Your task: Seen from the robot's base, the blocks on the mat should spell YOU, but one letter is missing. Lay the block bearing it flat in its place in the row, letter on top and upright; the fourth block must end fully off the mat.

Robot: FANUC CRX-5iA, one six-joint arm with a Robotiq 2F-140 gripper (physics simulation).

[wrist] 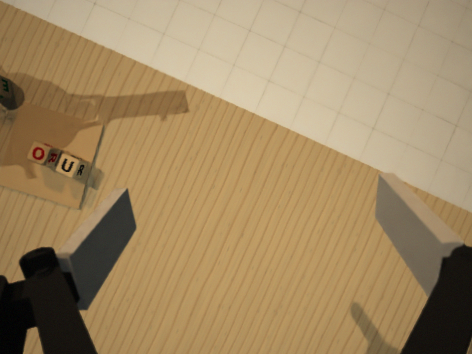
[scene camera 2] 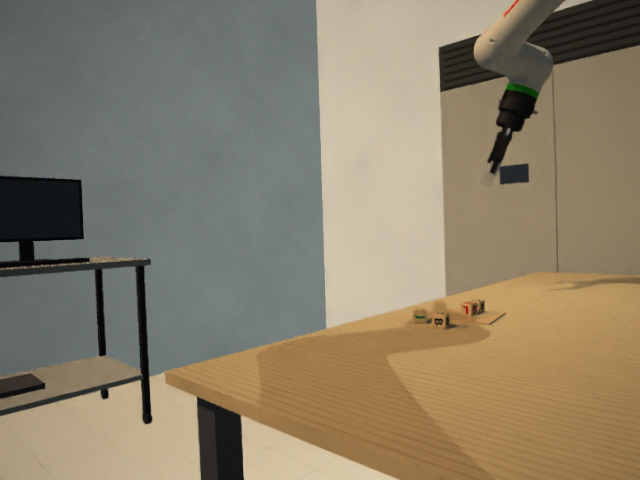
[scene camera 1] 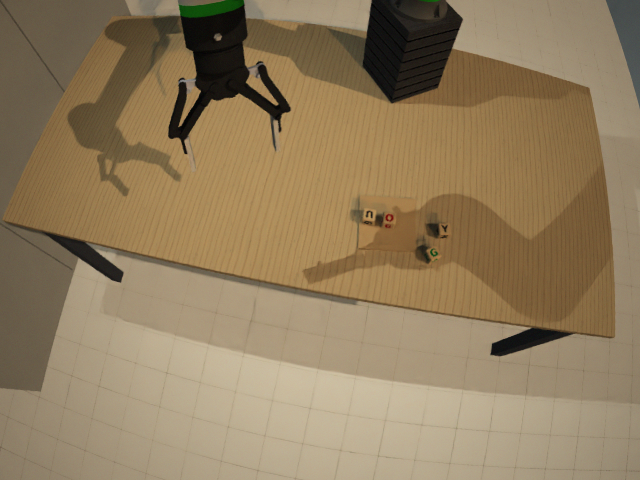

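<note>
The U block and the O block stand in a row on the thin mat. The Y block lies off the mat, beyond the O end, Y on top; in scene camera 1 its letter looks roughly upright, while U looks upside down. The G block, green G on top, lies off the mat near its corner. My gripper is wide open, empty, high above the table, away from the blocks.
The wooden table bears the mat and blocks. The dark ribbed robot pedestal stands at its back. Arm shadows fall across the mat and the Y and G blocks. A side desk with a monitor stands apart from the table.
</note>
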